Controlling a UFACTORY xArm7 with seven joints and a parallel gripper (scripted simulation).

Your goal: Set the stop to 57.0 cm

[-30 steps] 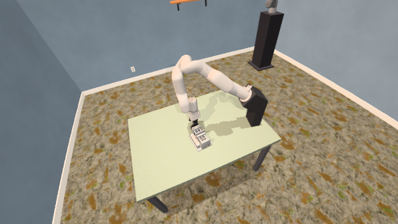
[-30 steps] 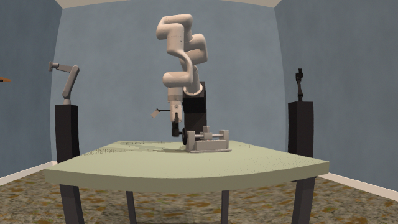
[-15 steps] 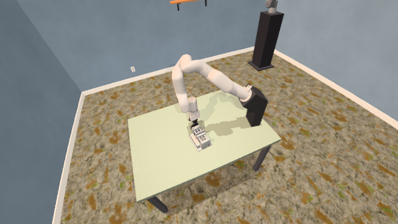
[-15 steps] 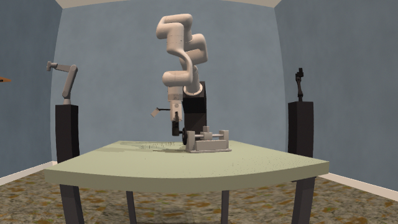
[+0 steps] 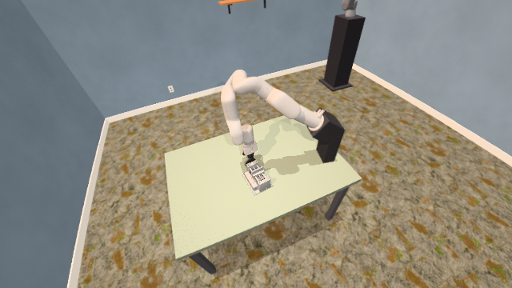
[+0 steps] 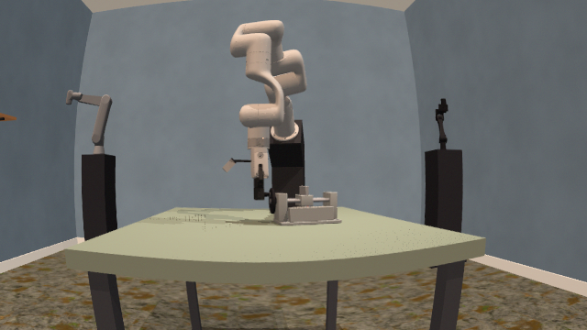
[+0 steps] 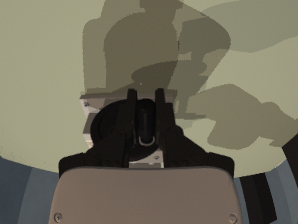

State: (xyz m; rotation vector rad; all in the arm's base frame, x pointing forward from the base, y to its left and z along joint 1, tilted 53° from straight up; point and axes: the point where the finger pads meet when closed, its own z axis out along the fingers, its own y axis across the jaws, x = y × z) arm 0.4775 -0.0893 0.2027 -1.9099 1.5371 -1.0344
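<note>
Now: the black handwheel 20 mm to the left of my hand and 10 mm below it. Round my hand: grey stop block 10 mm ahead, 150 mm to the left, 10 mm below.
</note>
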